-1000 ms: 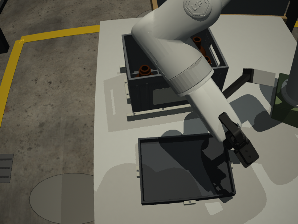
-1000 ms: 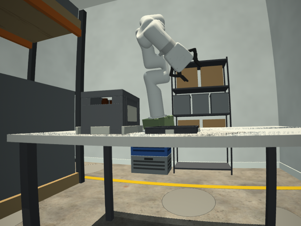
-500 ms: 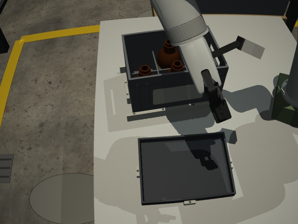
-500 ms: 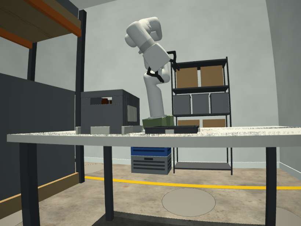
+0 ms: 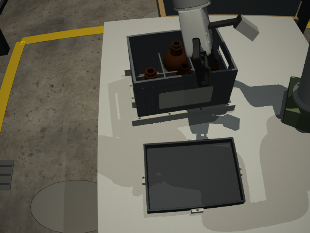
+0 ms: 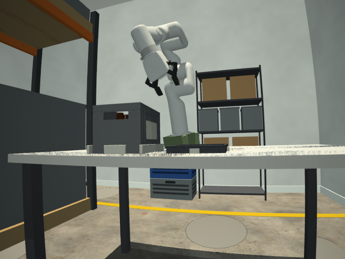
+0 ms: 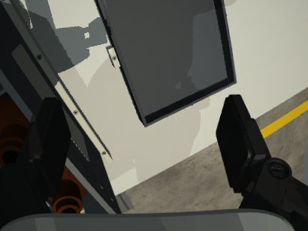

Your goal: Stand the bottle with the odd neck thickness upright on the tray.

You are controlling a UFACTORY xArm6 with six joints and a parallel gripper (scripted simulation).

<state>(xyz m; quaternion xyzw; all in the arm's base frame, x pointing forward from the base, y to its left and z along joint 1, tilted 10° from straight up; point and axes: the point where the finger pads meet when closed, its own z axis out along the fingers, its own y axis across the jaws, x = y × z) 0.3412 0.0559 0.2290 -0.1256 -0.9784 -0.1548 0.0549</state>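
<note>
Right now my hand is 30 mm short of the dark crate, 160 mm to the left of it and 170 mm above it. The rest, counted from my hand: glass bottle (50 mm behind, 210 mm to the right, 170 mm below); then dark tray (30 mm ahead, 130 mm to the left, 250 mm below).
</note>
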